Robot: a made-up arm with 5 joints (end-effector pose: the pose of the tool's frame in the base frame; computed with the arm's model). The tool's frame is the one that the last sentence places. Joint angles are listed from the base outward.
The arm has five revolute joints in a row. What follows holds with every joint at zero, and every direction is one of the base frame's.
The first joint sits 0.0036 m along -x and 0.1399 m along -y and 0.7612 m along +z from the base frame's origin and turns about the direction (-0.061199, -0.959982, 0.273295).
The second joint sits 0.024 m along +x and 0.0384 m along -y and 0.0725 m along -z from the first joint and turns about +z.
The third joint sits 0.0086 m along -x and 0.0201 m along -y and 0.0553 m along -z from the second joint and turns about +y.
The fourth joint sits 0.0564 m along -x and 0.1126 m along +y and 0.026 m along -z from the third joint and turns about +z.
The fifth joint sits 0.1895 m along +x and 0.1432 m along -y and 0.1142 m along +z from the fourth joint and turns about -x.
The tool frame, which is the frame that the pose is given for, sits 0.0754 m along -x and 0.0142 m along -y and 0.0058 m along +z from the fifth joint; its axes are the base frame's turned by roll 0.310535, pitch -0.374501 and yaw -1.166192 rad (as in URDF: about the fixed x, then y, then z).
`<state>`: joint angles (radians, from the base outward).
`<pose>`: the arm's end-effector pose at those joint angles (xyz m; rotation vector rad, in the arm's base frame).
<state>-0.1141 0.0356 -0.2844 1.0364 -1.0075</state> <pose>0.1159 -0.0670 0.7350 0.7441 0.3383 -0.2106</pose>
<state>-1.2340 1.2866 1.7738 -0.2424 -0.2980</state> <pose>-0.1022 -0.1216 0.5789 -1.0925 1.4797 0.4376</pose>
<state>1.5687 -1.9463 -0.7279 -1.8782 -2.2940</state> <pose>0.1784 0.0954 0.8149 -0.5684 0.7629 -0.4583</pose>
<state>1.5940 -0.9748 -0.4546 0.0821 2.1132</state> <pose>0.0198 -0.1933 0.7867 1.1429 1.5217 2.3482</pose>
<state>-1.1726 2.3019 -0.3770 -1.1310 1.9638</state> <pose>-0.0376 -0.2715 0.5733 -0.3680 -0.6779 0.1216</pose>
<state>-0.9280 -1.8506 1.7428 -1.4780 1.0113</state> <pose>-0.0338 -0.2830 0.8306 0.9709 -2.4137 0.0605</pose>
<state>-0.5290 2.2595 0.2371 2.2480 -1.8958</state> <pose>-0.2177 -0.3266 0.8041 -1.5678 1.4102 2.3164</pose>
